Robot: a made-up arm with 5 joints.
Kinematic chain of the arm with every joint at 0, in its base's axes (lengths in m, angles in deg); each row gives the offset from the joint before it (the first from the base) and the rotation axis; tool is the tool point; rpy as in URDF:
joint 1: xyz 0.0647 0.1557 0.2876 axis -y
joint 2: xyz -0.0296 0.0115 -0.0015 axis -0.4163 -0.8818 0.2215
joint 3: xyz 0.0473 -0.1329 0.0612 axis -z
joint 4: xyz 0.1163 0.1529 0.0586 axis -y
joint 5: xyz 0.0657 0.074 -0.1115 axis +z
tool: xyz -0.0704 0.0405 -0.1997 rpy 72.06 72 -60.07
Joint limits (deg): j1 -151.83..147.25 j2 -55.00..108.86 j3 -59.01..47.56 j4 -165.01..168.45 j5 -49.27..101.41
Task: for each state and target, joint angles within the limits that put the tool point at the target. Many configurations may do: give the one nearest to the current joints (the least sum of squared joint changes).
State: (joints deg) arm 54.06 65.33 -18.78 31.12 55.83
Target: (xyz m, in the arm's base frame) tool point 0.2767 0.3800 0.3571
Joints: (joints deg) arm 20.43 45.90 -25.24 41.75 43.26
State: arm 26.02 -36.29 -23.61 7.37 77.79
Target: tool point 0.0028 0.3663 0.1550
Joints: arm -4.15 -55.00 -39.16 16.33 59.31
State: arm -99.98 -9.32 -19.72 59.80 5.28
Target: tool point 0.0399 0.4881 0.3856
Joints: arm -134.60 0.83 -59.01 45.82 -25.87
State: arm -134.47 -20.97 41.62 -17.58 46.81
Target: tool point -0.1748 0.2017 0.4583
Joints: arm -138.93 -37.31 37.70 -5.29 37.94
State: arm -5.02 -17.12 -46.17 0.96 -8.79
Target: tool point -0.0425 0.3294 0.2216
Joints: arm -5.77 -33.86 -5.14 -32.73 0.24
